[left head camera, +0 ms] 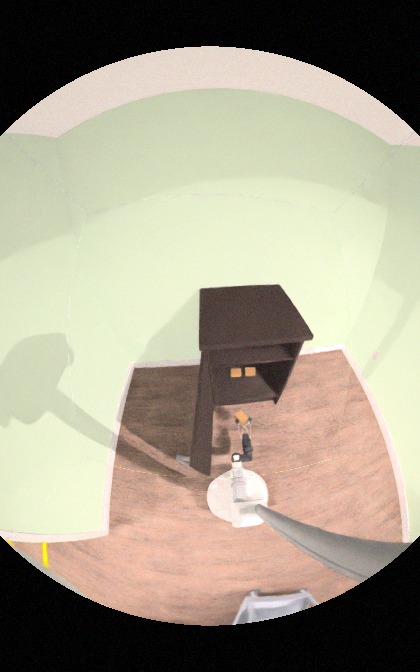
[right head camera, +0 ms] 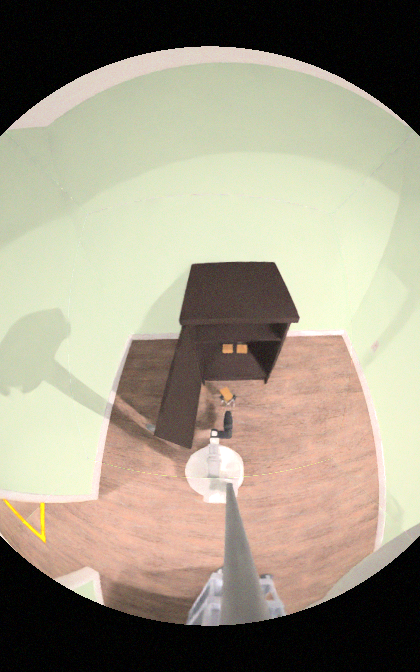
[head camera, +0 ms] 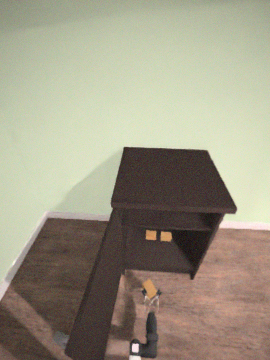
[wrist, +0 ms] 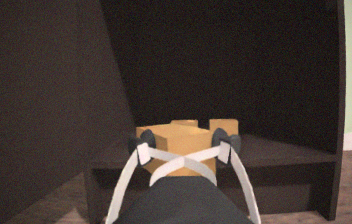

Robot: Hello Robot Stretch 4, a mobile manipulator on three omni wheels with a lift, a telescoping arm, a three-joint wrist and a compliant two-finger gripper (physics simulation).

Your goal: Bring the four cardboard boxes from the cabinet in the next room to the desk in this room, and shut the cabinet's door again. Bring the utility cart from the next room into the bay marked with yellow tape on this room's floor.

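Observation:
My gripper [head camera: 152,293] [left head camera: 243,421] [right head camera: 228,399] [wrist: 184,140] is shut on a cardboard box [head camera: 149,287] [left head camera: 242,416] [right head camera: 226,393] [wrist: 172,137], turned at an angle between the fingertips, in front of the cabinet [head camera: 172,177] [left head camera: 252,315] [right head camera: 237,292] [wrist: 341,75]. Inside the cabinet, a left box [head camera: 151,235] [left head camera: 235,372] [right head camera: 227,348] [wrist: 185,122] and a right box [head camera: 166,236] [left head camera: 250,371] [right head camera: 242,348] [wrist: 224,126] stand side by side. The cabinet door [head camera: 95,295] [left head camera: 202,425] [right head camera: 175,395] [wrist: 50,90] stands wide open on the left. The desk does not show.
Yellow tape [left head camera: 45,555] [right head camera: 43,522] shows on the floor at lower left. A pale grey frame, possibly the utility cart, is cut off at the bottom of both side head views. My round white base [left head camera: 219,500] [right head camera: 197,470] stands before the cabinet. Green walls surround the area.

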